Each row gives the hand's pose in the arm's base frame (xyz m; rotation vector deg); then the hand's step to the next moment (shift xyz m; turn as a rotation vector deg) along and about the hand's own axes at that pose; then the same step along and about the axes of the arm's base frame.
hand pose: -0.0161 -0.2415 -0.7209 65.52 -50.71 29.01
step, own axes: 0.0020 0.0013 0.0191 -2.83 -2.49 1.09
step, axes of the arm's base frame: -0.0063 -0.0175 0.0051 -0.14 -1.67 -3.55
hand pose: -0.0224 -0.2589 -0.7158 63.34 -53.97 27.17
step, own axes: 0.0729 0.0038 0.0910 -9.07 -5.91 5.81
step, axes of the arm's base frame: 0.0004 -0.0894 0.0749 -2.91 -6.61 -9.94
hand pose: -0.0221 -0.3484 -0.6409 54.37 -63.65 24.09
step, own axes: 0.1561 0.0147 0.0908 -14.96 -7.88 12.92
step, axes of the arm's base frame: 0.0038 -0.0903 0.1570 -8.01 -12.58 -15.18
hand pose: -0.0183 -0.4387 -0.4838 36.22 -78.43 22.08
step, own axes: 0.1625 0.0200 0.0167 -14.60 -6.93 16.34
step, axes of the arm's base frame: 0.0038 -0.0118 0.1641 -11.18 -14.00 -14.39
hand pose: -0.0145 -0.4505 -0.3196 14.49 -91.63 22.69
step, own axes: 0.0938 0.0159 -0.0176 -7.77 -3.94 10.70
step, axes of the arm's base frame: 0.0032 0.0288 0.0923 -7.69 -8.48 -7.70
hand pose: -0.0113 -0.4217 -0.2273 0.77 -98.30 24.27
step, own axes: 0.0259 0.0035 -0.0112 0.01 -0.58 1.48
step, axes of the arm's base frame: 0.0047 0.0123 0.0252 -1.27 -0.96 -0.02
